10 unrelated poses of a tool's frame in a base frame.
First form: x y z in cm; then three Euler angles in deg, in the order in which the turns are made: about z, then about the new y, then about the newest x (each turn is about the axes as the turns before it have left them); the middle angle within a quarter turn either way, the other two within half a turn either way.
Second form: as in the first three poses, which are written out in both.
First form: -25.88 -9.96 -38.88 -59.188 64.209 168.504
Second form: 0.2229 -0.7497 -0.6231 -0.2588; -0.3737 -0.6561 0.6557 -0.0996; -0.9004 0.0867 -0.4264 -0.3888; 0 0 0 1
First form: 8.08 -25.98 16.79 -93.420 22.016 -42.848
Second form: -0.0553 0.7471 0.6624 0.0808; -0.9254 0.2107 -0.3149 -0.2598; -0.3749 -0.6305 0.6797 0.1679; 0 0 0 1
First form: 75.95 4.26 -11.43 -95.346 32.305 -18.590
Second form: -0.0787 0.9596 0.2702 0.7595; -0.8415 0.0813 -0.5340 0.0426; -0.5344 -0.2694 0.8011 -0.1143; 0 0 0 1
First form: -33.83 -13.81 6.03 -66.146 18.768 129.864
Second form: 0.3829 -0.4863 -0.7854 -0.3383; -0.8659 -0.4851 -0.1218 -0.1381; -0.3217 0.7268 -0.6069 0.0603; 0 0 0 1
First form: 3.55 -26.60 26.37 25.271 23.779 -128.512
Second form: 0.8275 -0.0195 -0.5611 0.0355; 0.3907 -0.6978 0.6004 -0.2660; -0.4032 -0.7161 -0.5698 0.2637; 0 0 0 1
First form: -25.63 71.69 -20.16 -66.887 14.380 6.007
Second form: 0.3802 0.9249 0.0007 -0.2563; -0.8909 0.3665 -0.2682 0.7169; -0.2484 0.1014 0.9634 -0.2016; 0 0 0 1
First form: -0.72 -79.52 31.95 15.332 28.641 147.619
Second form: 0.8464 0.4709 -0.2488 -0.0072; 0.2321 -0.7466 -0.6235 -0.7952; -0.4793 0.4700 -0.7412 0.3195; 0 0 0 1
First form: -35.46 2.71 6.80 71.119 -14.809 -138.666
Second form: 0.3129 0.7651 -0.5628 -0.3546; 0.9148 -0.0833 0.3953 0.0271; 0.2556 -0.6385 -0.7259 0.0680; 0 0 0 1
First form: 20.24 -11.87 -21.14 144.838 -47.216 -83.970
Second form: -0.5553 -0.6572 -0.5097 0.2024; 0.3912 0.3344 -0.8574 -0.1187; 0.7339 -0.6755 0.0714 -0.2114; 0 0 0 1
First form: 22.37 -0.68 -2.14 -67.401 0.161 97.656
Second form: 0.3843 -0.1219 -0.9151 0.2237; -0.9232 -0.0538 -0.3805 -0.0068; -0.0028 0.9911 -0.1332 -0.0214; 0 0 0 1
